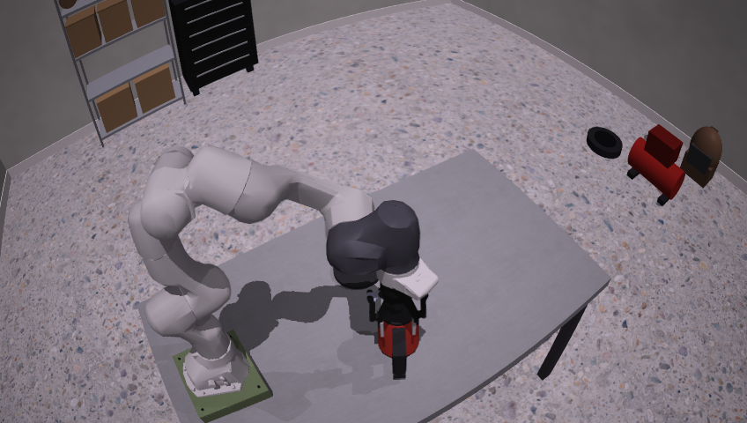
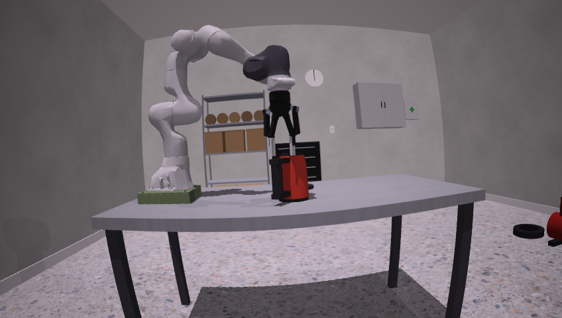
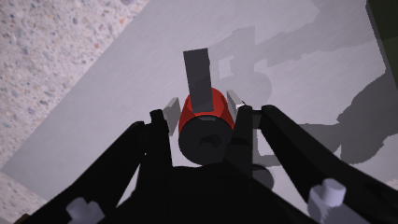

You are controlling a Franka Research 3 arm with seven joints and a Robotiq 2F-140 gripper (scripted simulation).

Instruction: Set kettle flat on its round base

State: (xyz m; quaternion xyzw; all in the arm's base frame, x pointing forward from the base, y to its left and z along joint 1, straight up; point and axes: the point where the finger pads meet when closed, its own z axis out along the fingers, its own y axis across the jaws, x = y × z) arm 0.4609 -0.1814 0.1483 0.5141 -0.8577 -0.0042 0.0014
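My hand is 20 mm short of the red kettle, 30 mm to the right of it and 100 mm above it. Also, from my hand: black round base: 70 mm ahead, 360 mm to the left, 180 mm below.
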